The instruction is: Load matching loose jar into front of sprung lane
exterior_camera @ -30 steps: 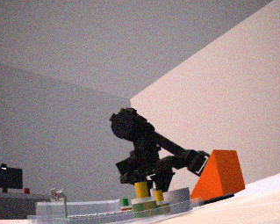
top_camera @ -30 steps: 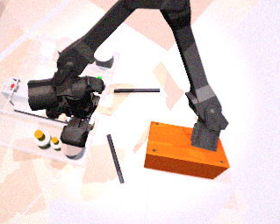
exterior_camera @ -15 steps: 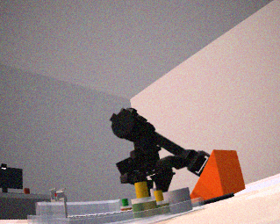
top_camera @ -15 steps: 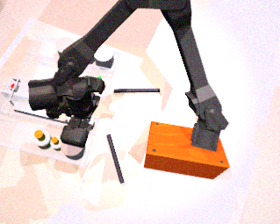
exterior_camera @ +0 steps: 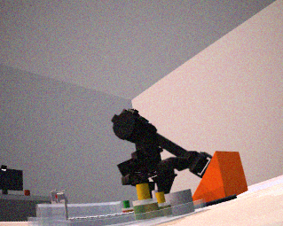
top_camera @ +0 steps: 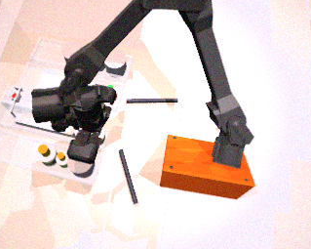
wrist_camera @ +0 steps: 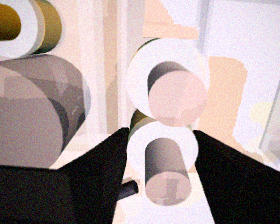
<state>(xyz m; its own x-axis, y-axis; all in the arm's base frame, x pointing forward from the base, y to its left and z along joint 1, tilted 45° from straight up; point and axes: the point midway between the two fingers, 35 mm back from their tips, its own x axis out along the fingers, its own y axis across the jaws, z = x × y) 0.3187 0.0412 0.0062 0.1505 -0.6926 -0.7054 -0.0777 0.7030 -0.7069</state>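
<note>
Right now my gripper tip is 15 cm short of the lane, 1 cm to the left of it and 1 cm above it.
</note>
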